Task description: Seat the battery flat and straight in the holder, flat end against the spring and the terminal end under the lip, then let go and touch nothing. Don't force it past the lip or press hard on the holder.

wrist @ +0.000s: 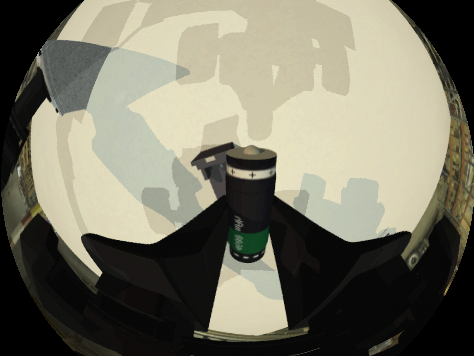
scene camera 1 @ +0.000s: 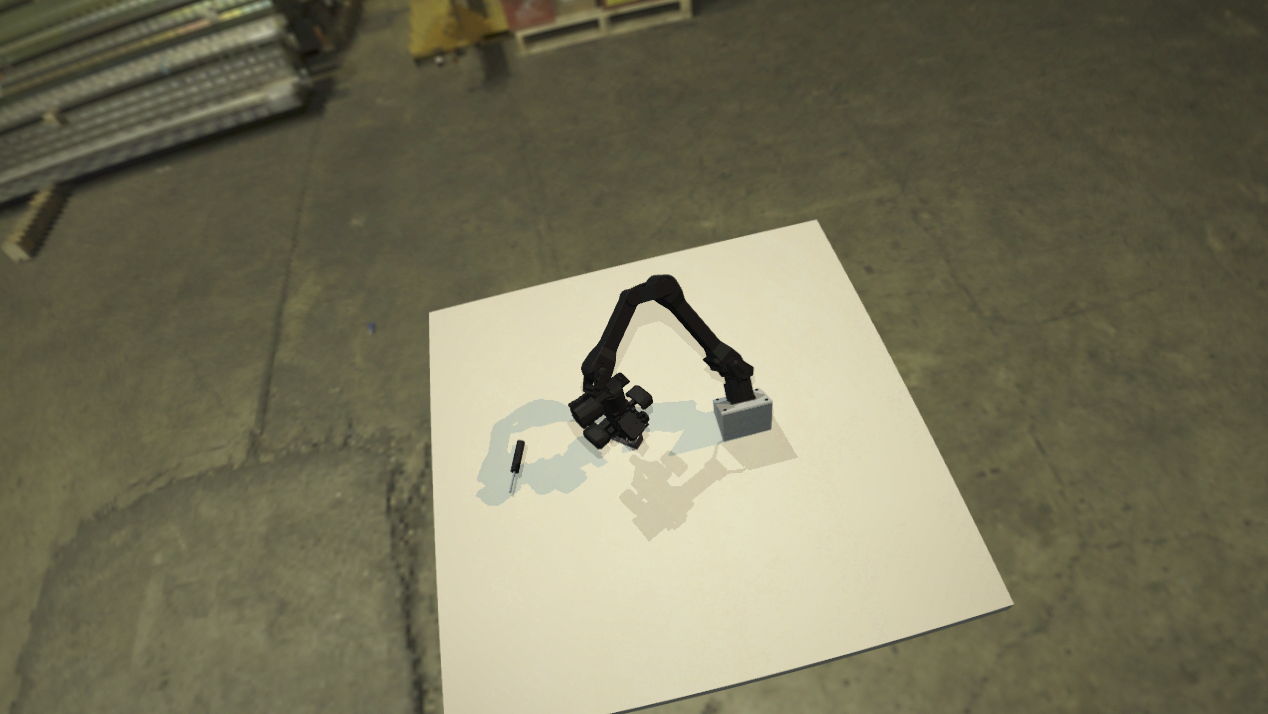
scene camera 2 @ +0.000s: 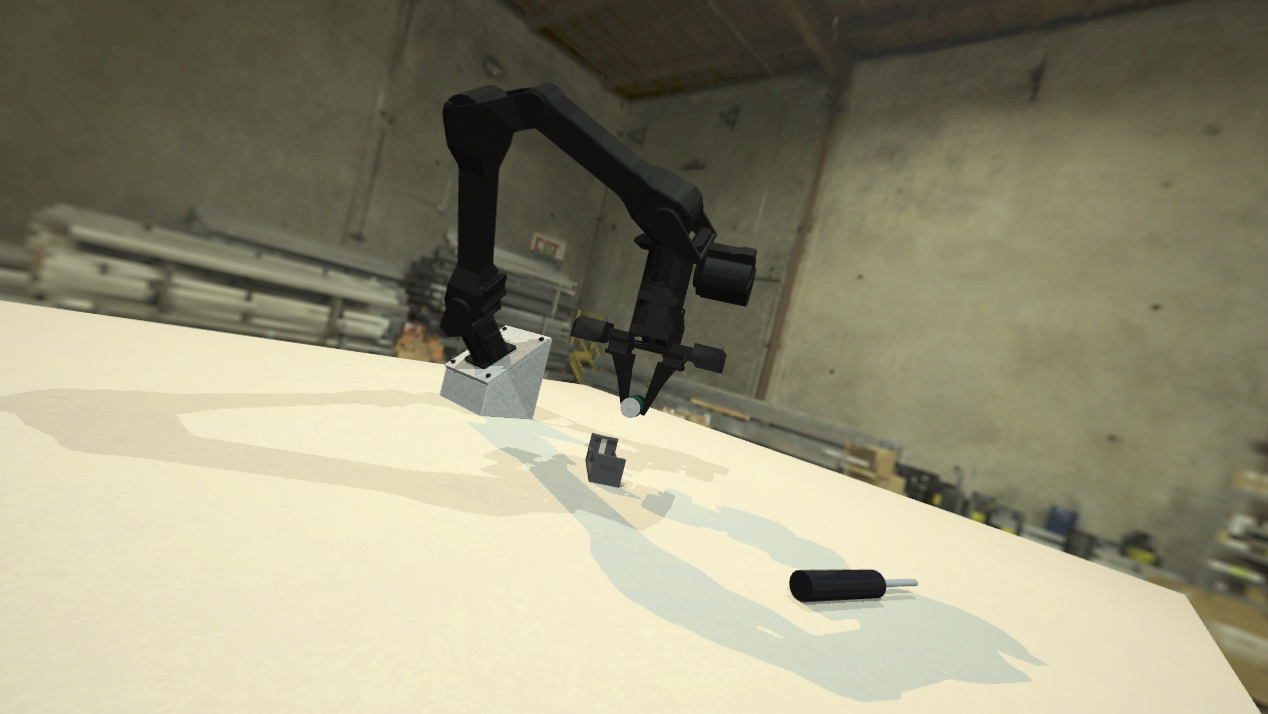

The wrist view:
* gripper: 248, 202
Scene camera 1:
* gripper: 623, 433
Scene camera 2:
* gripper: 632, 412
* black-handled screwdriver: 819, 585
